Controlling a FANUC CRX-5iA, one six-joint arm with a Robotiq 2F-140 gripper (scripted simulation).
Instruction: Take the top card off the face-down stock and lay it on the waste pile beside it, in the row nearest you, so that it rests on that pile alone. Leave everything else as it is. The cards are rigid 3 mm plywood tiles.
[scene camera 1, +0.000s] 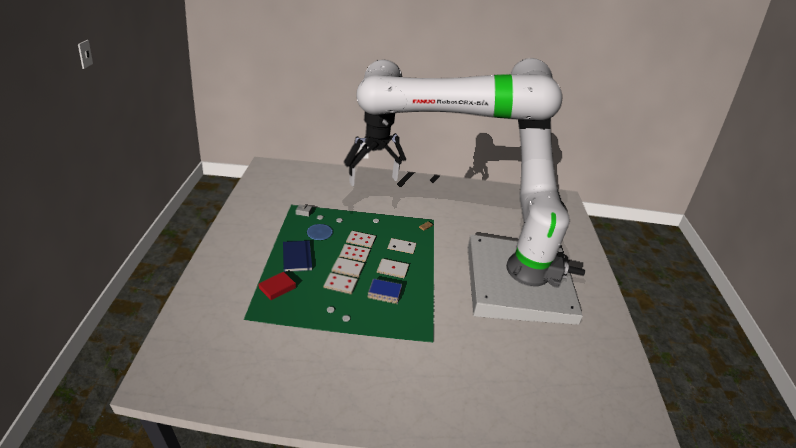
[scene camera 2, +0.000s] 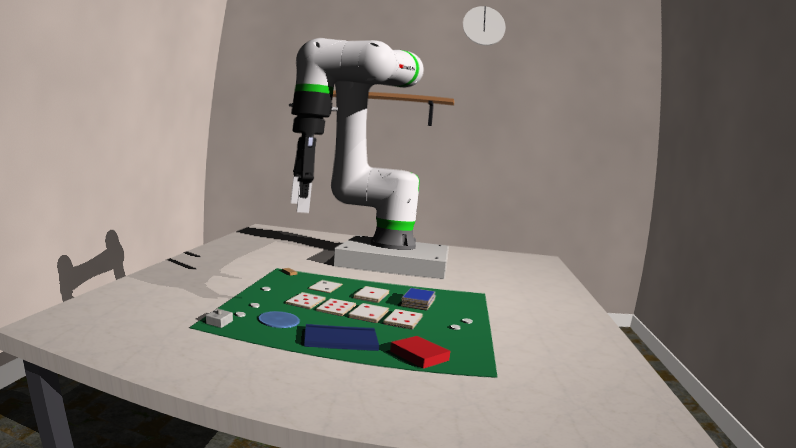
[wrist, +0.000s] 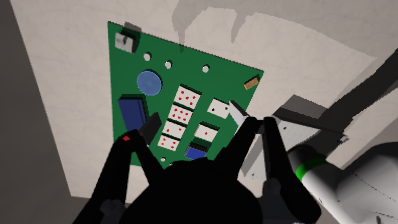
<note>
In view: the gripper (scene camera 2: 299, 207) and a red box (scene camera 2: 423, 353).
The gripper is seen too in scene camera 1 (scene camera 1: 373, 181) and in the wrist view (wrist: 194, 112).
</note>
